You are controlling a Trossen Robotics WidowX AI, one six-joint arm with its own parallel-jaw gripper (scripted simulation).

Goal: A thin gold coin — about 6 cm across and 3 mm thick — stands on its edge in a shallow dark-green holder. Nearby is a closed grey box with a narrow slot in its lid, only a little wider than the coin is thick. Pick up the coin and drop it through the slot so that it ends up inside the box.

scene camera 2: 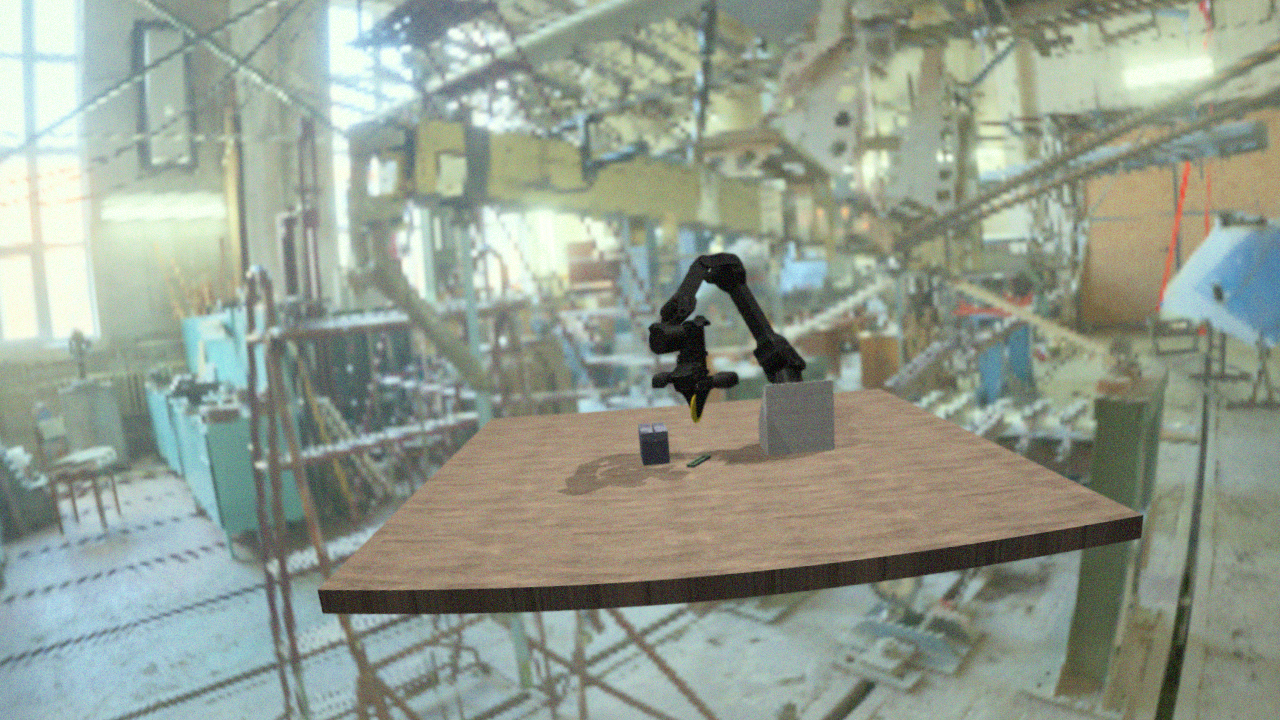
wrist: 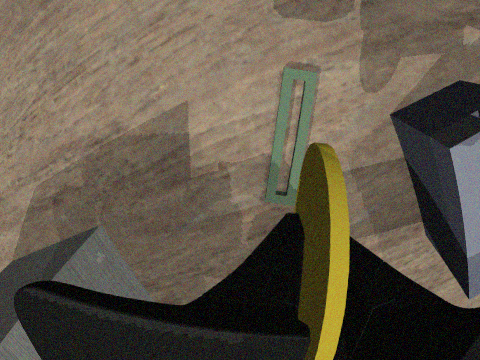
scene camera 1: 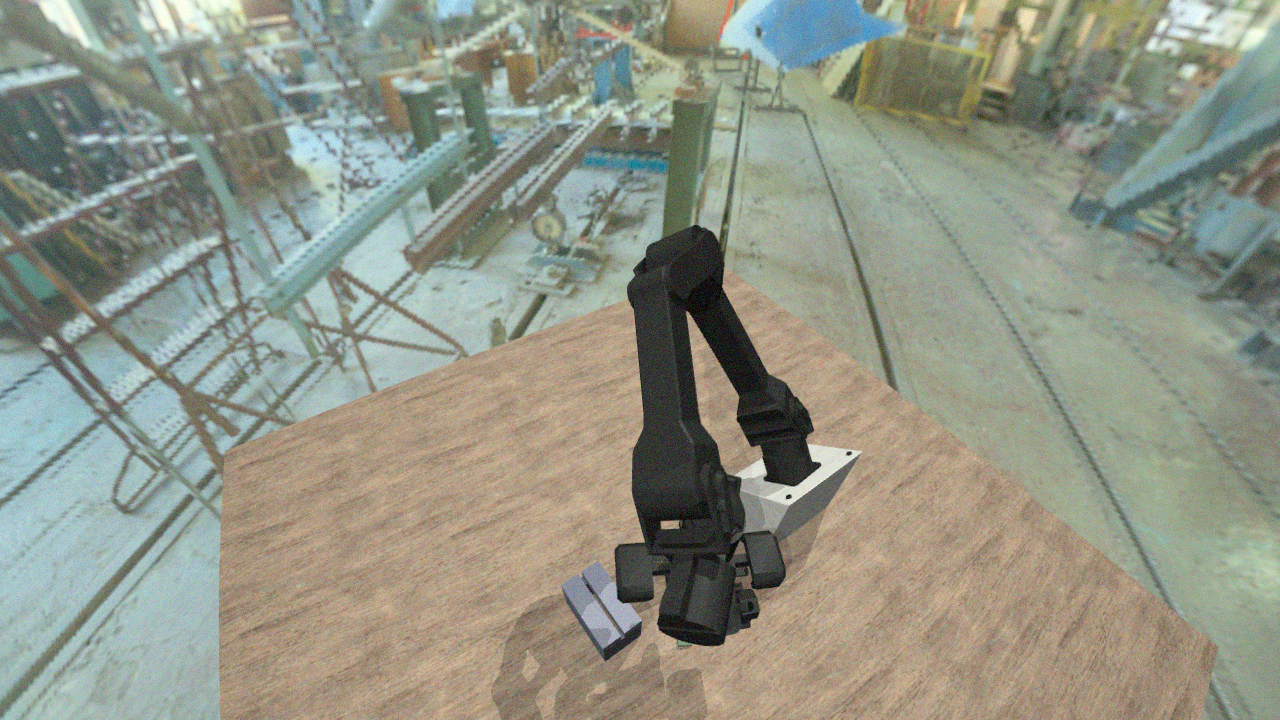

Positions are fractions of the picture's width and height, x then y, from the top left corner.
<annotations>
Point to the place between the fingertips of my gripper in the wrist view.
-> At 0.63, 0.63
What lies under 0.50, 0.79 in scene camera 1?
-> My gripper.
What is my gripper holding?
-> A gold coin.
</annotations>
